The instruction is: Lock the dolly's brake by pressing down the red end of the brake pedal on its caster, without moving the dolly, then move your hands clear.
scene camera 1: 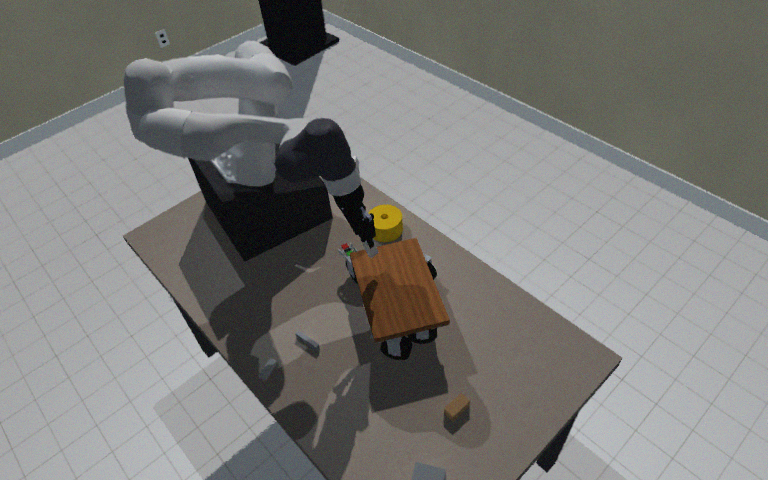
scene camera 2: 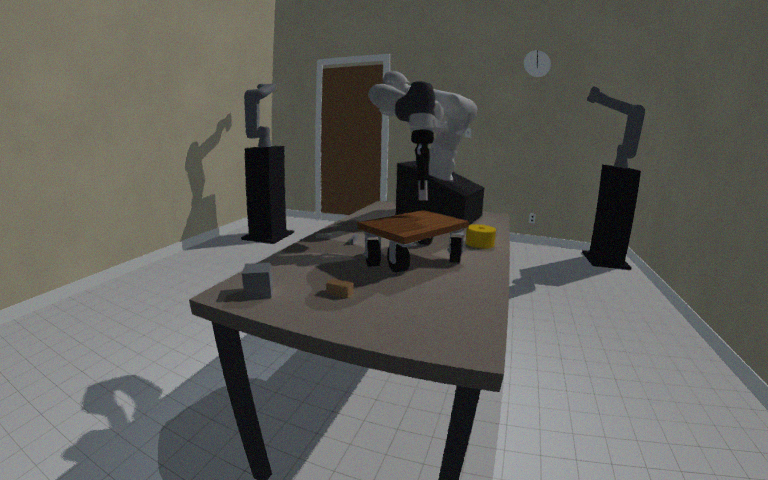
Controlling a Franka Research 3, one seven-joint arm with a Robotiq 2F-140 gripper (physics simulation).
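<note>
The dolly (scene camera 1: 403, 291) (scene camera 2: 416, 225) has a wooden deck and stands on its casters on the table. In scene camera 1 the brake pedal's red end (scene camera 1: 346, 247) and green part (scene camera 1: 349, 253) show beside the deck's back left corner; whether the pedal is pressed down is too small to tell. The pedal is hidden in scene camera 2. My gripper (scene camera 1: 370, 250) (scene camera 2: 423, 198) is shut and empty, fingers pointing down. In scene camera 2 its tips are above the level of the deck, near its far edge. In scene camera 1 they are right of the red end.
A yellow cylinder (scene camera 1: 387, 223) (scene camera 2: 480, 236) stands close behind the dolly. An orange-brown block (scene camera 1: 456, 413) (scene camera 2: 339, 288) and a grey block (scene camera 1: 428, 471) (scene camera 2: 257, 280) lie towards the table's near end. A thin grey piece (scene camera 1: 307, 344) stands left of the dolly in scene camera 1.
</note>
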